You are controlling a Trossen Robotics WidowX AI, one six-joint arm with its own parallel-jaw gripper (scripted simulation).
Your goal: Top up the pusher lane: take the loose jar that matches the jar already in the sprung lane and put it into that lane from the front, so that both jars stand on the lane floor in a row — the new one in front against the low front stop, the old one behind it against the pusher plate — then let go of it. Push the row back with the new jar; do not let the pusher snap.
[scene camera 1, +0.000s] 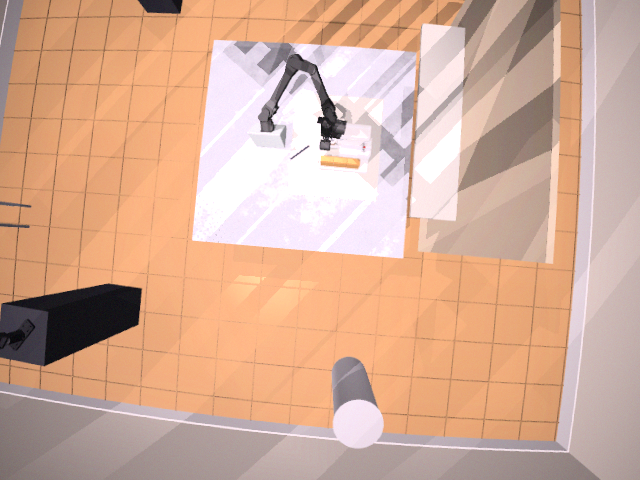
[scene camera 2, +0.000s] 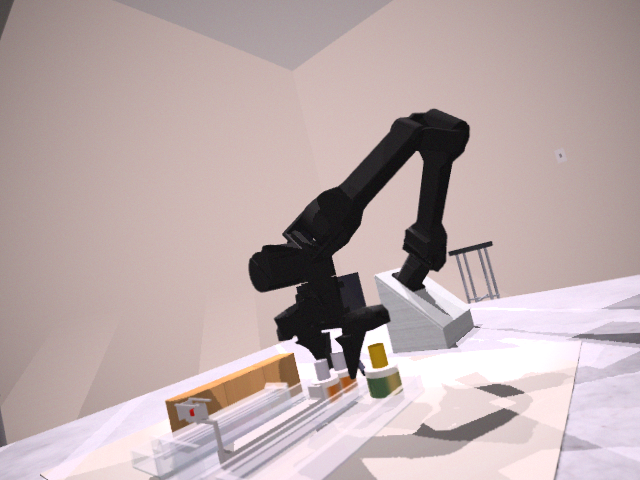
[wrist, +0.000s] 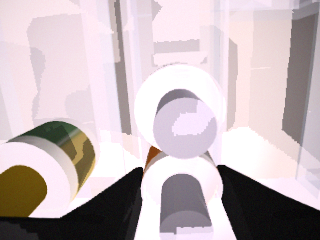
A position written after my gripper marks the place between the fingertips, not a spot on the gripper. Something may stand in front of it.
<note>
I see my gripper [scene camera 2: 342, 378] and a jar [wrist: 179, 109].
My gripper is seen too in the wrist view [wrist: 179, 173].
</note>
